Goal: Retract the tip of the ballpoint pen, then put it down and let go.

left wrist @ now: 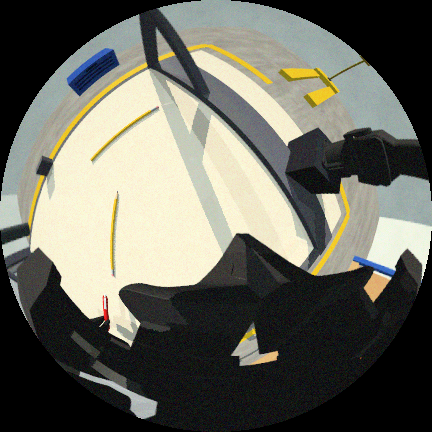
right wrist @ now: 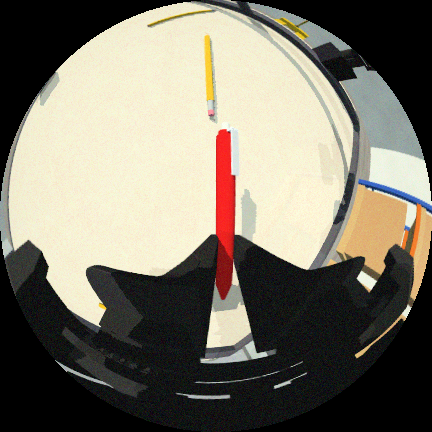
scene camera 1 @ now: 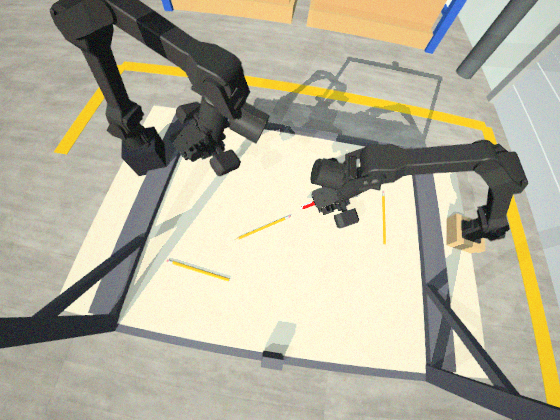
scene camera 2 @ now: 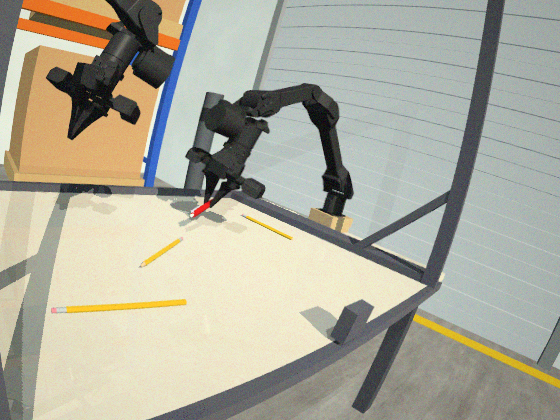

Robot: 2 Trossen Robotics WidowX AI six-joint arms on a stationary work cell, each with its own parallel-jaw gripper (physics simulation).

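Frame: origin at the left arm's base, x ahead, y left, z up, level; centimetres.
Seen in the pictures: left gripper, fingertip midpoint: (left wrist: 240, 238) (scene camera 1: 203, 158) (scene camera 2: 69, 139); right gripper, fingertip midpoint: (left wrist: 106, 318) (right wrist: 224, 240) (scene camera 2: 207, 205); left arm's base at its link origin: (left wrist: 330, 159) (scene camera 1: 138, 141); right arm's base at its link origin: (scene camera 1: 470, 231) (scene camera 2: 332, 213).
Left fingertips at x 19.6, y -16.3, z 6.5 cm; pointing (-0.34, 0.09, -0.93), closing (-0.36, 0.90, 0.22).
Note:
Offsets run from my left fingertips to a thing's top centre. Level surfaces: height alone.
The red ballpoint pen @[dz -9.6, dx +30.2, dy -14.4 cm] (scene camera 1: 308, 205) (scene camera 2: 201, 208) (left wrist: 105, 306) (right wrist: 224, 193) has a white clip and button at its far end. My right gripper (scene camera 1: 321, 205) (scene camera 2: 213, 199) (right wrist: 224, 240) is shut on its tip end and holds it tilted, button end down, just over the cream table top @[dz -17.2 cm] (scene camera 1: 320, 312) (scene camera 2: 257, 292). I cannot tell whether the button touches the table. The tip end is hidden between the fingers. My left gripper (scene camera 1: 190, 155) (scene camera 2: 74, 130) (left wrist: 240, 238) is shut and empty, raised above the table's far left corner.
Three yellow pencils lie on the table: one @[dz -16.3, dx +11.5, dy -16.8 cm] (scene camera 1: 263, 227) (scene camera 2: 161, 252) (right wrist: 208, 72) just beyond the pen's button, one @[dz -16.4, dx -9.3, dy -24.5 cm] (scene camera 1: 199, 270) (scene camera 2: 128, 306) at the left, one @[dz -16.4, dx +51.1, dy -23.0 cm] (scene camera 1: 383, 217) (scene camera 2: 267, 227) near the right edge. A small dark block @[dz -11.4, dx +5.3, dy -51.2 cm] (scene camera 1: 272, 355) (scene camera 2: 351, 321) sits on the front edge. Dark frame bars border the table.

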